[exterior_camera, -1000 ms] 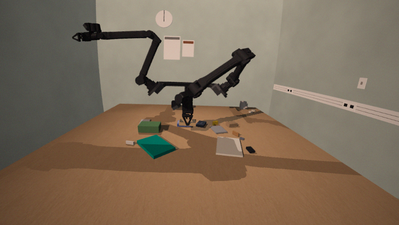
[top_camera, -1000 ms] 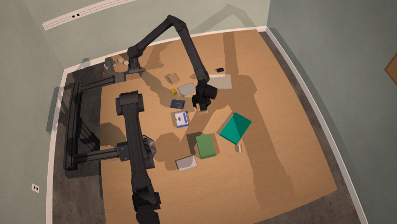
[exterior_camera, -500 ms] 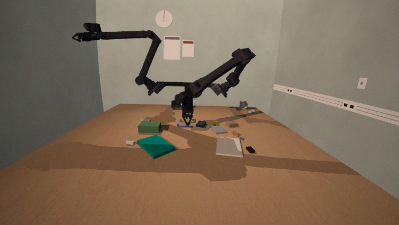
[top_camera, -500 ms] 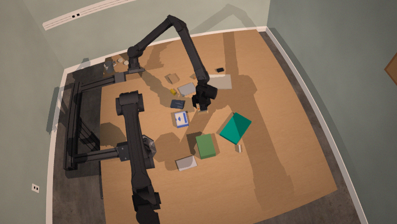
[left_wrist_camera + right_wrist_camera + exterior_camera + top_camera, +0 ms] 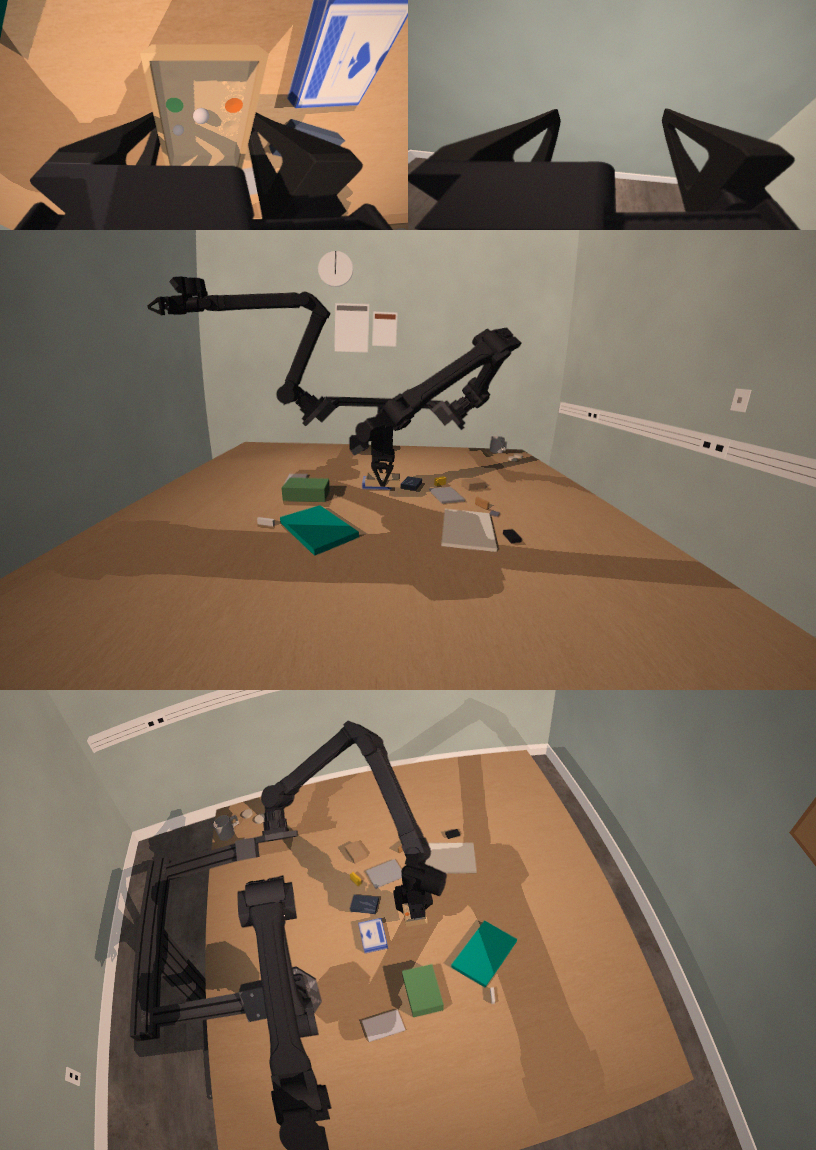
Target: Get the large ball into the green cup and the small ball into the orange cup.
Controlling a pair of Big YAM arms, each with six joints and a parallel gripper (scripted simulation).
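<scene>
The blue-and-white box lies 15 cm behind my left hand, 7 cm below it and 2 cm to the right of it. Also, from my left hand: grey pad 23 cm to the left, 7 cm below, 5 cm behind; covered wooden puzzle 1 cm below; navy block 15 cm behind, 11 cm to the left, 7 cm below.
</scene>
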